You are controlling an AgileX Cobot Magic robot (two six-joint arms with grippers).
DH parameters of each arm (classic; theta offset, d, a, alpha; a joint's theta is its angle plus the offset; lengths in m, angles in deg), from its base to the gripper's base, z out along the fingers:
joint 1: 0 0.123 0 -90
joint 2: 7.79 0 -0.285 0
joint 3: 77.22 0 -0.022 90
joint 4: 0 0.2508 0 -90
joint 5: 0 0 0.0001 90
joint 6: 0 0.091 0 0
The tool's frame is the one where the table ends.
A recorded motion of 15 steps. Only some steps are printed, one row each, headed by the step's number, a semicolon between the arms.
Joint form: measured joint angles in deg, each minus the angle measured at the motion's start. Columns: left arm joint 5, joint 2, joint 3, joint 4, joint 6, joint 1; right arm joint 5, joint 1, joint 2, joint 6, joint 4, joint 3.
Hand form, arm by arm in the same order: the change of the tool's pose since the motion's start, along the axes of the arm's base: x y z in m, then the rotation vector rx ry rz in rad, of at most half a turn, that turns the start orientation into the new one. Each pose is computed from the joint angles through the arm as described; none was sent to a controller.
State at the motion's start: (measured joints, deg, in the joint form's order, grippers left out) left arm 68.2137 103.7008 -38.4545 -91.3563 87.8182 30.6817; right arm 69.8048 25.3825 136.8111 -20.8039 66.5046 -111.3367
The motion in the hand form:
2: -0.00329 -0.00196 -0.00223 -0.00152 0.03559 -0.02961; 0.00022 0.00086 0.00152 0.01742 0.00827 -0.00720
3: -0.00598 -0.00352 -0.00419 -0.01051 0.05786 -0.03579; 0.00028 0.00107 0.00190 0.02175 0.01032 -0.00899
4: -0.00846 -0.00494 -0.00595 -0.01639 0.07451 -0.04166; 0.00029 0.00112 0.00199 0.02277 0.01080 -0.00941
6: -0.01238 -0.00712 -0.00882 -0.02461 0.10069 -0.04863; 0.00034 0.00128 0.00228 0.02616 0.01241 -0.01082
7: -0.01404 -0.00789 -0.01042 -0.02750 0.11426 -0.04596; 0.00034 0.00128 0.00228 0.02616 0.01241 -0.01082
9: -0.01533 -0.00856 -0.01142 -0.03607 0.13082 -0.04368; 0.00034 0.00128 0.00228 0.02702 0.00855 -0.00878
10: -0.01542 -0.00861 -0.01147 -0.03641 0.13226 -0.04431; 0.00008 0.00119 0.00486 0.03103 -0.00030 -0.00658
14: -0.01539 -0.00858 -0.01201 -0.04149 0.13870 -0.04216; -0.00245 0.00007 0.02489 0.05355 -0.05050 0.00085
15: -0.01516 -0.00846 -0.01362 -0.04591 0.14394 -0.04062; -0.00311 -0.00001 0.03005 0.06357 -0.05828 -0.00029
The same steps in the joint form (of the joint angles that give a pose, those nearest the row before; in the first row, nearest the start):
2: 0.00 0.00 0.11 2.63 -1.82 0.00; 0.00 0.00 0.00 0.00 1.18 0.00
3: 0.00 0.00 0.63 3.37 -2.72 0.00; 0.00 0.00 0.00 0.00 1.47 0.00
4: 0.00 0.00 1.13 3.96 -3.25 0.00; 0.00 0.00 0.00 0.00 1.54 0.00
6: -0.11 0.00 1.96 4.77 -4.01 0.00; 0.00 0.00 0.00 0.00 1.77 0.00
7: -0.41 0.00 2.40 4.90 -4.36 0.00; 0.00 0.00 0.00 0.00 1.77 0.00
9: -0.51 0.00 2.68 5.13 -5.21 0.00; 0.00 0.00 0.00 -0.26 1.77 0.00
10: -0.51 0.00 2.68 5.21 -5.30 0.00; 0.00 0.00 -0.29 -0.56 1.82 0.00
14: -0.51 0.12 2.68 5.21 -5.67 0.00; 0.00 0.00 -2.61 -1.53 1.96 0.00
15: -0.51 0.51 2.68 5.10 -5.67 0.00; 0.00 0.00 -3.15 -1.64 2.33 0.00

